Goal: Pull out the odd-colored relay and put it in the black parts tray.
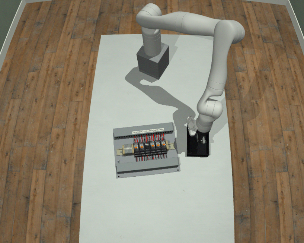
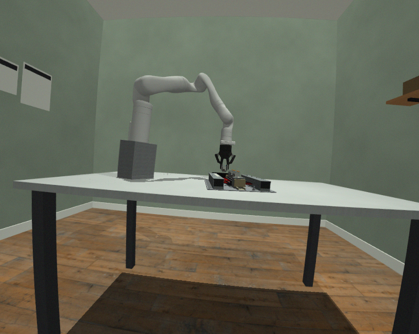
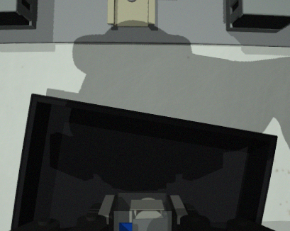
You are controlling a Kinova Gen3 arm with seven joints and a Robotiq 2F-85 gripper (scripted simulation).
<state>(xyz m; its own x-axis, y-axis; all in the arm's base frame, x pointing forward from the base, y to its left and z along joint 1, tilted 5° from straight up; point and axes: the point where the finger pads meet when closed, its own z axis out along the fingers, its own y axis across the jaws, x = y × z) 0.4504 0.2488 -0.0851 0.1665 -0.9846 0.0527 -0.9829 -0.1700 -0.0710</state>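
Right now my hand is 6 cm above the black parts tray. Round my hand: blue-button relay: 1 cm below; grey relay panel: 5 cm ahead, 26 cm to the right, 5 cm below.
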